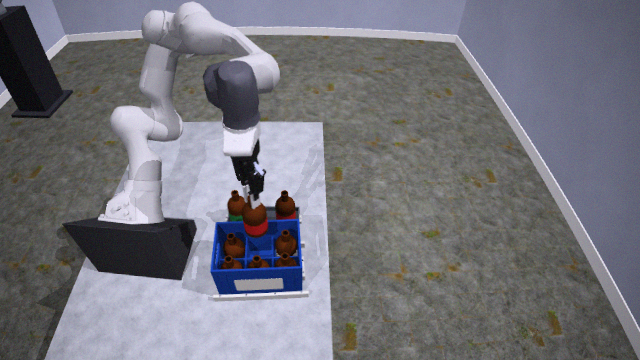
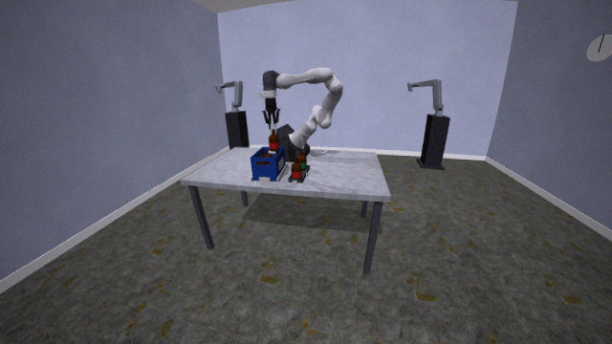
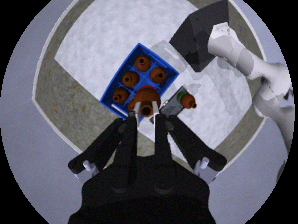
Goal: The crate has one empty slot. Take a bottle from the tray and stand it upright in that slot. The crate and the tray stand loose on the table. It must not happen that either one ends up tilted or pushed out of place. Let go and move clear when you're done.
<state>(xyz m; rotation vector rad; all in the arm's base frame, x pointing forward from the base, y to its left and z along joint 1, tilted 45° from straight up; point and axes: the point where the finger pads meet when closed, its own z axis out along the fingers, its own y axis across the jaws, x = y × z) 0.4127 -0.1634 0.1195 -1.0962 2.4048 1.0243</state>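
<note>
Now: hand 90 mm above the bottle. The rest, counted from my hand: dark tray 340 mm below, 180 mm to the left, 20 mm behind; crate 270 mm below, 50 mm to the right, 10 mm ahead.
</note>
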